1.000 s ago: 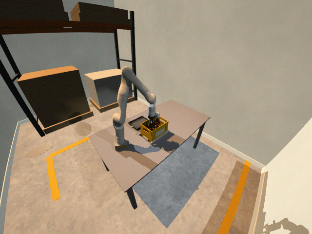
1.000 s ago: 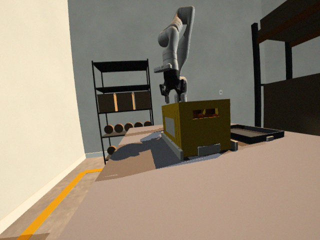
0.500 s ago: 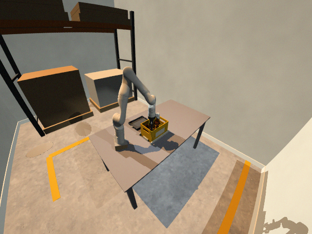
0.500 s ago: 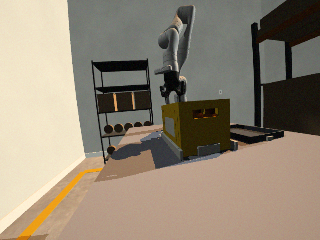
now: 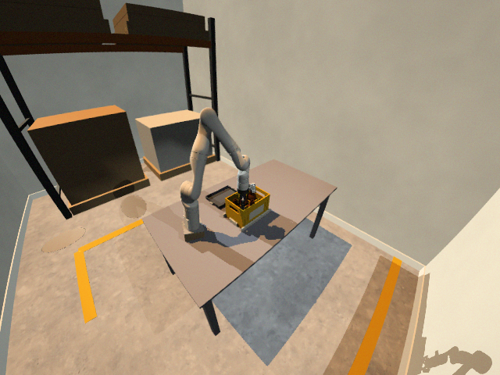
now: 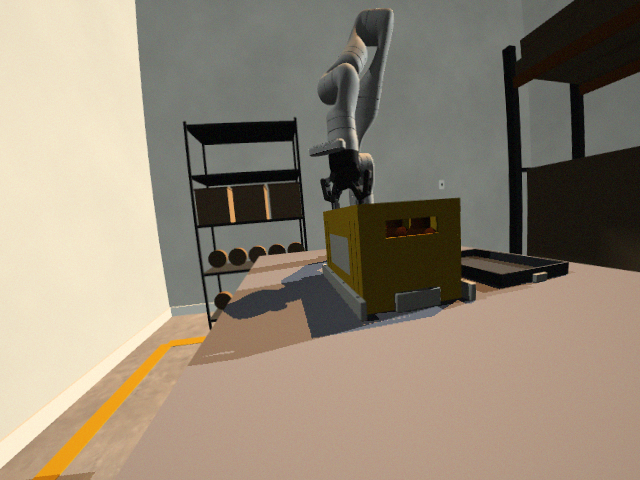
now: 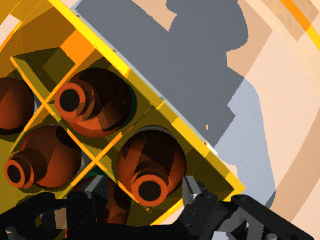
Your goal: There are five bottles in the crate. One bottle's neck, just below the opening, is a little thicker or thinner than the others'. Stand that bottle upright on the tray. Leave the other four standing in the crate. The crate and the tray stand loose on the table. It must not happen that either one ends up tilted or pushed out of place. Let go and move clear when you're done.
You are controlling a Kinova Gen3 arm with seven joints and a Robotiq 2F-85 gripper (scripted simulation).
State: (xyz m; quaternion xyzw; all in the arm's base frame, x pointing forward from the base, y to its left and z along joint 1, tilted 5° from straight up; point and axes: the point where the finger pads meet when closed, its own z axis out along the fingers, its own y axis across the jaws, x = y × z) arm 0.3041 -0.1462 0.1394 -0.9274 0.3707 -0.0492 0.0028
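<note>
My hand is 80 mm above the brown bottle. Also, from my hand: dark tray: 330 mm to the left, 160 mm below, 80 mm ahead; then yellow crate: 90 mm below, 90 mm ahead, 40 mm to the left.
</note>
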